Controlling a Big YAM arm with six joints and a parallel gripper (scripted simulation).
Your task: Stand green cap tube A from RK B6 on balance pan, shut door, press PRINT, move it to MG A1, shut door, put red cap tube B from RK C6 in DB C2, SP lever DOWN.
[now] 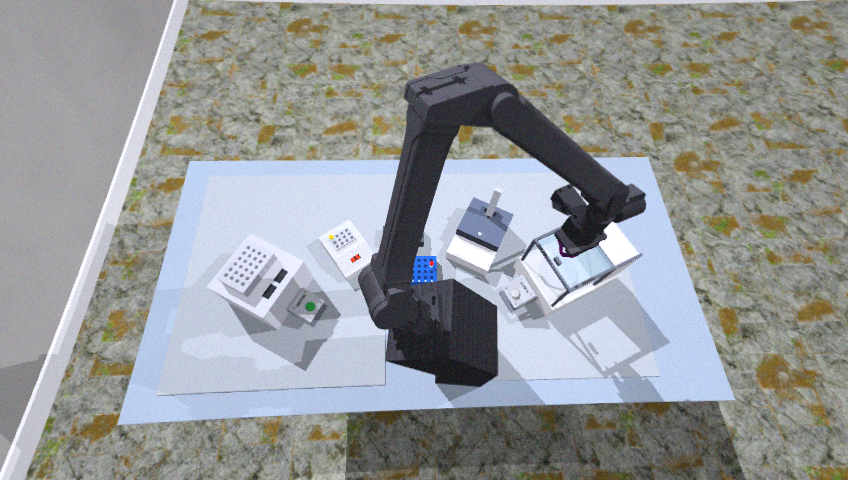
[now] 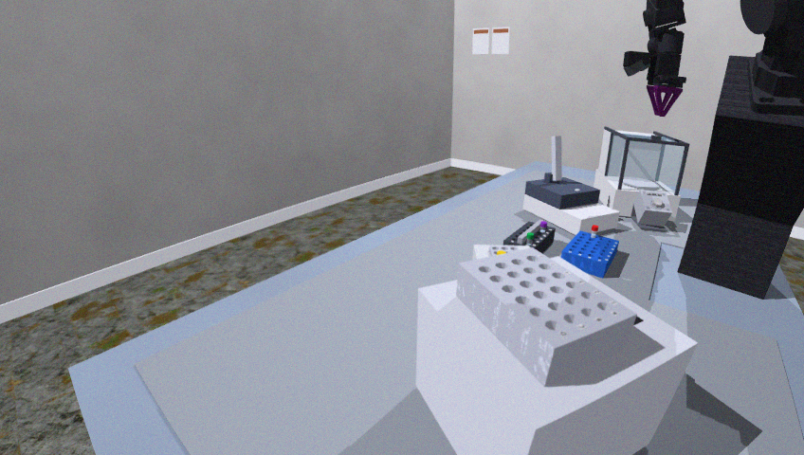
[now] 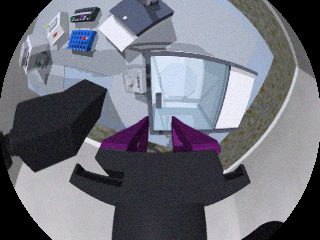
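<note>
Right now my hand is 6 cm short of the blue rack RK, 37 cm to the right of it and 26 cm above it. Also, from my hand: balance door 1 cm ahead, 2 cm to the right, 7 cm below; then white print key 4 cm behind, 8 cm to the left, 21 cm below; then round pan 2 cm ahead, 5 cm to the right, 20 cm below.
</note>
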